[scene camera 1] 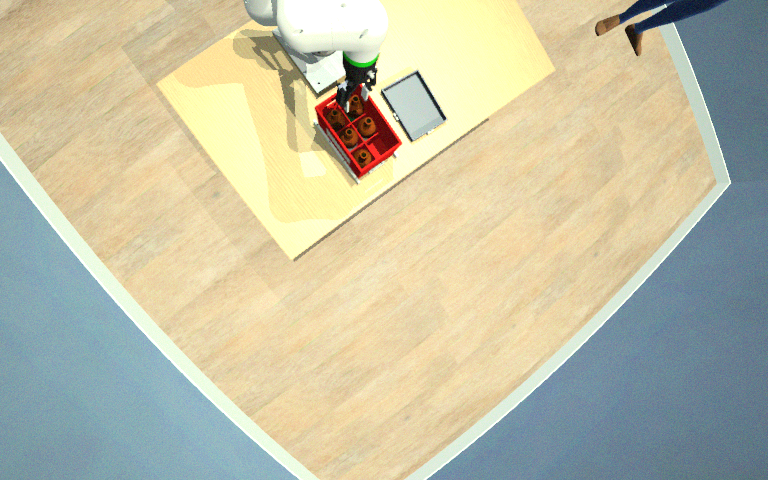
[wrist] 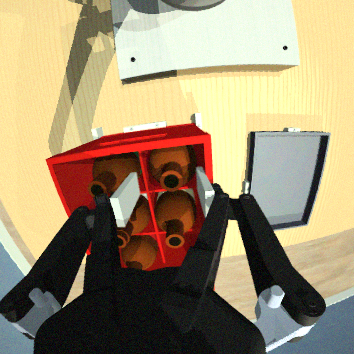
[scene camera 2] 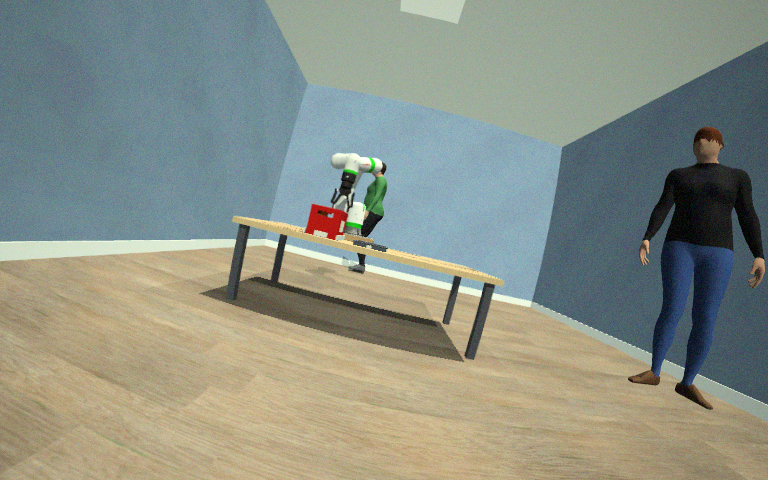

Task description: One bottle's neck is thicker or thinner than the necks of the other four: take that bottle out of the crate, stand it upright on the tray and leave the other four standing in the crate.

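Places are measured from the arm's base along level axes (x right, y ahead, z up), in centimetres.
Where they show: gripper, fingertip midpoint: [scene camera 1: 354,103] [wrist: 166,180]; arm's base at its link origin: [scene camera 2: 351,235].
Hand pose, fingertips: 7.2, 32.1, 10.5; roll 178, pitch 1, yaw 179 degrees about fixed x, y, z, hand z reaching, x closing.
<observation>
Things, the pixels of their top centre, and the offset from my fingertips, as dx, dy, dz. Level surfaces: height alone.
- red crate at its top centre: [wrist: 143,248] [scene camera 1: 359,125] [scene camera 2: 331,209] +4.0, +8.2, +3.0
- rear right bottle at its top centre: [wrist: 170,181] [scene camera 1: 355,98] -0.7, -0.7, +1.8
- middle right bottle at its top centre: [wrist: 174,241] [scene camera 1: 368,120] -0.1, +8.4, +1.8
- middle left bottle at its top centre: [wrist: 117,241] [scene camera 1: 349,132] +8.1, +7.9, +1.8
- grey tray at its top centre: [wrist: 288,187] [scene camera 1: 415,104] [scene camera 2: 371,243] -25.8, +9.7, -11.9
- wooden table at its surface level: dz -14.7
A red crate [scene camera 1: 387,135] [scene camera 2: 325,226] [wrist: 70,175] holds several brown bottles upright; one compartment at its front right has no bottle in the first scene view. My gripper [scene camera 1: 355,97] [scene camera 2: 342,201] [wrist: 166,180] is open, its fingers partly spread and pointing down, with nothing between them. It is over the rear right bottle [scene camera 1: 355,105] [wrist: 170,159], whose mouth shows between the pads in the wrist view. That mouth looks slightly wider than that of the middle right bottle [scene camera 1: 367,126] [wrist: 175,210], but I cannot tell surely. The left finger partly hides the middle left bottle [wrist: 140,212]. The grey tray [scene camera 1: 416,107] [scene camera 2: 370,246] [wrist: 287,180] lies flat right of the crate.
The robot's base plate [scene camera 1: 325,76] [wrist: 210,40] is behind the crate on the wooden table [scene camera 1: 481,45] [scene camera 2: 441,266]. A person in black and blue [scene camera 2: 699,209] stands away from the table at the right. A person in green [scene camera 2: 376,195] stands behind the arm in the second scene view.
</observation>
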